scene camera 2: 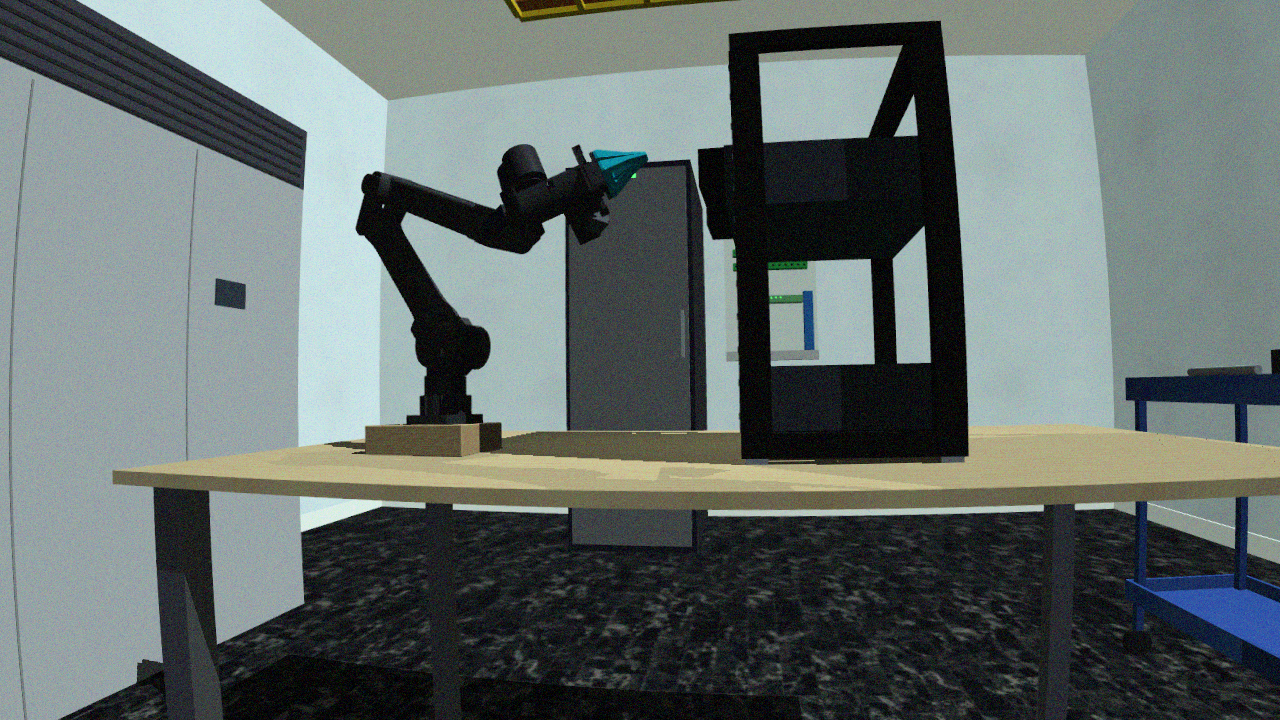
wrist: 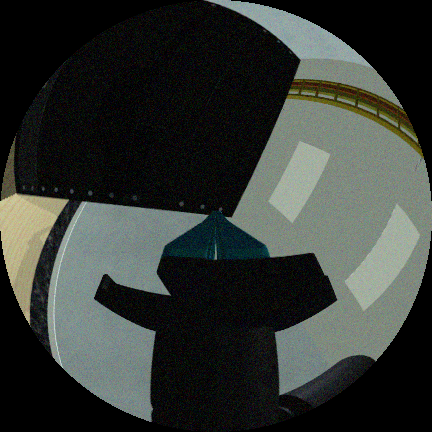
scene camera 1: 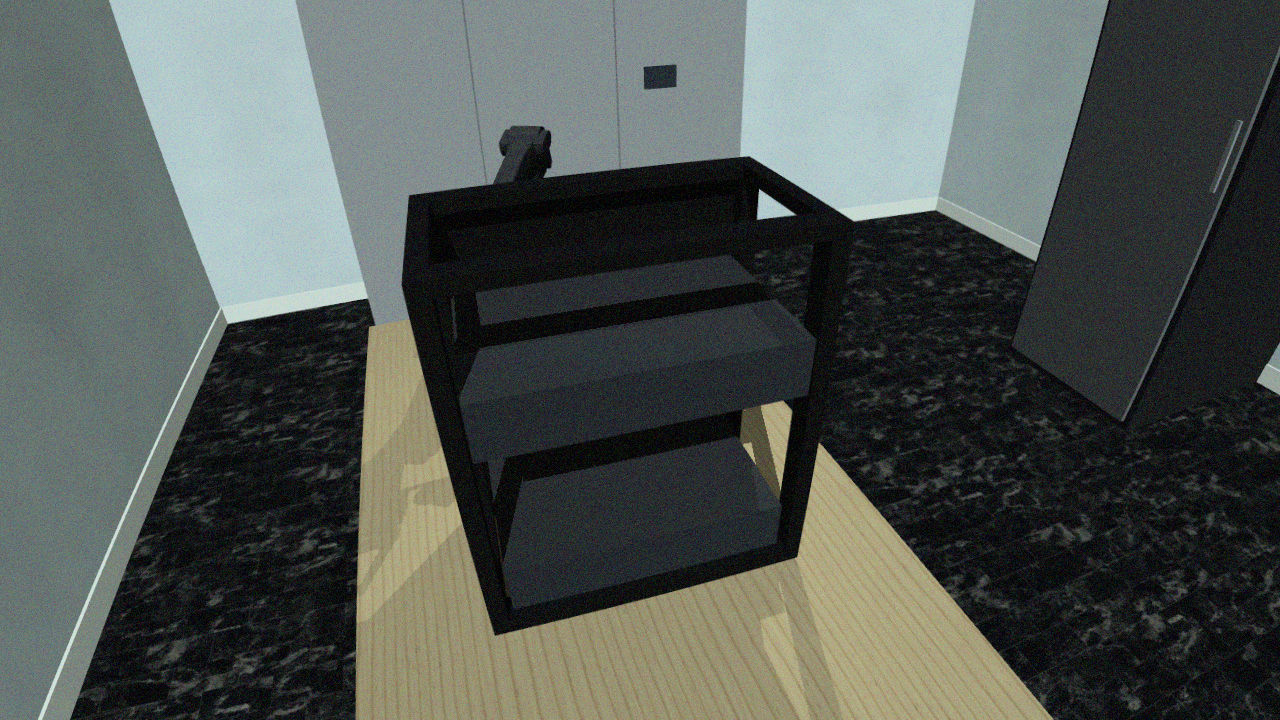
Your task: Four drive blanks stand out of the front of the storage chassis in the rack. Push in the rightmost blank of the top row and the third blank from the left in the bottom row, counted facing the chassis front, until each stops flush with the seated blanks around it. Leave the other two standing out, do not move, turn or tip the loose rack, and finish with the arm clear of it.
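Frame: origin at the arm's base, x ahead, y left, z up, level; metres.
Seen in the pictures: gripper, fingertip midpoint: [scene camera 2: 647, 155] [wrist: 215, 215]; arm's base, link origin: [scene camera 2: 445, 423].
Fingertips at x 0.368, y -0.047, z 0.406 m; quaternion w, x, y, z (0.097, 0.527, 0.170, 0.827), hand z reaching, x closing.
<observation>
Offsets run from my fingertips to a thing's middle. "*": to the spot under its first point.
The black rack @(dx +0.262, dy +0.188, dz -0.154 m) [scene camera 1: 827, 277] [scene camera 2: 944, 268] stands upright on the table. The dark storage chassis [scene camera 1: 635, 385] [scene camera 2: 805, 170] sits in its upper half, and a dark part @(* dx +0.101, dy -0.008, dz -0.068 m) [scene camera 2: 714, 192] stands out of the front, towards the arm. My gripper [scene camera 2: 645, 158] [wrist: 215, 215] is shut and empty, its teal fingertips together. In scene camera 2 it hangs a short gap in front of that protruding part, at about the chassis's upper height. In the wrist view a large dark face @(* dx +0.077, dy +0.083, dz -0.083 m) [wrist: 150, 110] fills the upper left and its lower corner meets the fingertips in the picture. Single blanks cannot be made out; scene camera 1 sees the rack's back.
The arm's base stands on a wooden block [scene camera 2: 420, 439] on the table [scene camera 1: 626, 662] [scene camera 2: 590, 495]. A lower dark unit [scene camera 1: 644, 537] [scene camera 2: 805, 398] sits at the rack's bottom. A tall dark cabinet [scene camera 1: 1136, 205] [scene camera 2: 626, 358] stands beyond the table, and a blue cart [scene camera 2: 1199, 388] stands at the right.
</observation>
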